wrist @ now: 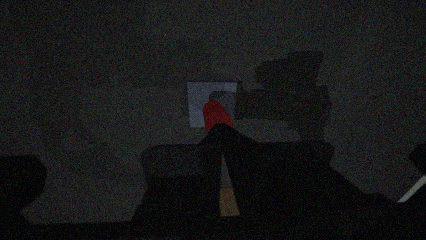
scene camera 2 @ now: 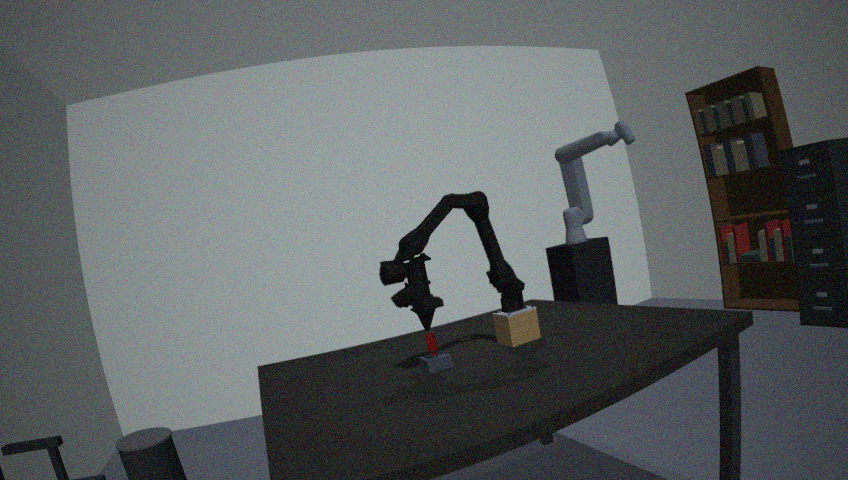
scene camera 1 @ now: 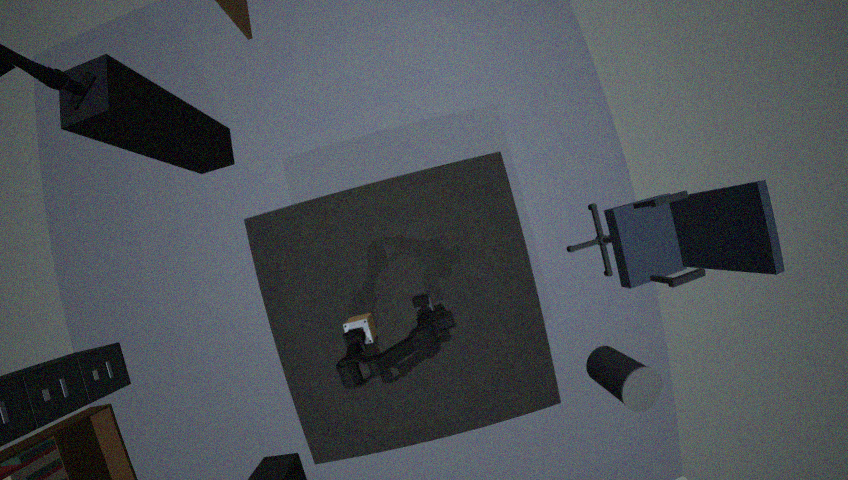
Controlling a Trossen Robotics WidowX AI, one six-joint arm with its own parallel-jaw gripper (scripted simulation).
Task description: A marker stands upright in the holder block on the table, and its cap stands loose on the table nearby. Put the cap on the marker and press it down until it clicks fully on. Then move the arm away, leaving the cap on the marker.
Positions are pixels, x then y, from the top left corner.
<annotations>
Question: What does my gripper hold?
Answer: Nothing.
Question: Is my gripper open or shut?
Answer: Shut.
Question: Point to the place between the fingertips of my gripper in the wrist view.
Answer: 219,127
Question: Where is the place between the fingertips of my gripper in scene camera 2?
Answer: At 427,330
</annotations>
